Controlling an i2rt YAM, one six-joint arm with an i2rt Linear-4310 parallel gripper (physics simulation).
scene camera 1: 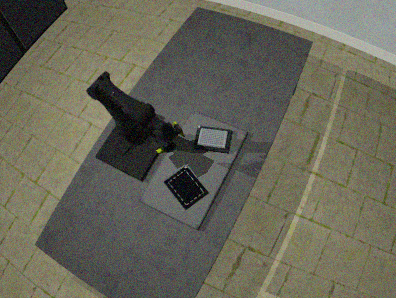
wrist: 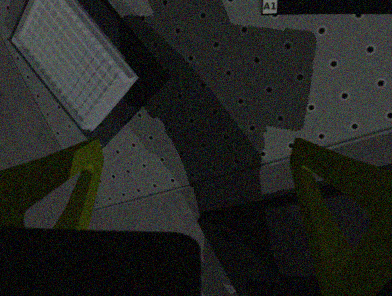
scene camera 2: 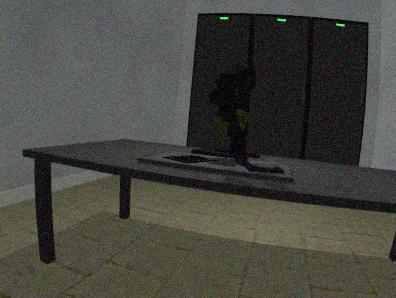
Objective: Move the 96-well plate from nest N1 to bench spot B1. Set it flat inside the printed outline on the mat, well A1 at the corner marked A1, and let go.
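Where they show: gripper, between the fingertips: (scene camera 1: 176, 143) (wrist: 196, 148) (scene camera 2: 232, 133); arm's base, origin of its link: (scene camera 1: 131, 137) (scene camera 2: 234, 153).
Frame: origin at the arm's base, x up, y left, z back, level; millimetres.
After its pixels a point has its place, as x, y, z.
Observation:
The pale 96-well plate (scene camera 1: 214, 137) {25, 229, -338} (wrist: 75, 65) {23, 217, -320} lies in the dark nest N1 (scene camera 1: 212, 149) {12, 179, -364} (wrist: 150, 82) {13, 148, -286}; in scene camera 2 shadow makes it hard to make out. The black mat of spot B1 (scene camera 1: 186, 187) {3, -35, -383} (scene camera 2: 185, 159) {3, -36, -419} (wrist: 340, 6) {3, -7, -304} bears a thin light printed outline and nothing stands on it. Its A1 label (wrist: 269, 6) {3, 39, -317} shows at the top of the wrist view. My gripper (scene camera 1: 167, 136) (scene camera 2: 232, 122) (wrist: 196, 148) {107, 74, -251} is open and empty, with yellow fingers wide apart. It is raised above the board's arm-side edge, beside the nest, with the plate towards the upper left of the wrist view.
Nest and mat are on a grey perforated board (scene camera 1: 155, 195) {1, -150, -295} (scene camera 2: 150, 159) {-2, -125, -510} (wrist: 350, 75) {1, -8, -257} with a raised edge. The arm's black base plate (scene camera 1: 125, 162) {5, -117, -69} adjoins it on the grey table (scene camera 1: 240, 60) {-12, 729, -145} (scene camera 2: 85, 150) {-12, -457, -535}. Dark cabinets (scene camera 2: 220, 60) stand behind. The arm's shadow crosses the board.

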